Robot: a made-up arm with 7 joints. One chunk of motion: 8 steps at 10 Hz.
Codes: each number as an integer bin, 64 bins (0 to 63) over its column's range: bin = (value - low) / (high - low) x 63, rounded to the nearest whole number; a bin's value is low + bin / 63 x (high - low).
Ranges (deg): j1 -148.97..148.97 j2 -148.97..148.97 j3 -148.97..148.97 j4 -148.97..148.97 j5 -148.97..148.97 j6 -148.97..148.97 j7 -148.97..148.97
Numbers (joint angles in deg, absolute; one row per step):
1: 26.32 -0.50 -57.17 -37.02 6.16 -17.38 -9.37
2: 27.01 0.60 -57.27 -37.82 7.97 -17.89 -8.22
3: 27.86 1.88 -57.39 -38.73 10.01 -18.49 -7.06
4: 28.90 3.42 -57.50 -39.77 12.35 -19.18 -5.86
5: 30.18 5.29 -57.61 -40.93 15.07 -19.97 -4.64
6: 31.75 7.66 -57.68 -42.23 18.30 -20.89 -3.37
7: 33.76 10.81 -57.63 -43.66 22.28 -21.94 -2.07
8: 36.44 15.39 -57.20 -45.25 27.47 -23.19 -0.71
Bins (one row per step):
1: 37 31 19 24 33 28 30
2: 37 32 19 24 33 28 30
3: 37 32 19 23 34 28 30
4: 38 32 19 23 34 27 30
5: 38 33 19 23 35 27 31
6: 38 33 19 23 35 27 31
7: 39 34 19 22 36 27 31
8: 39 35 19 22 37 27 31

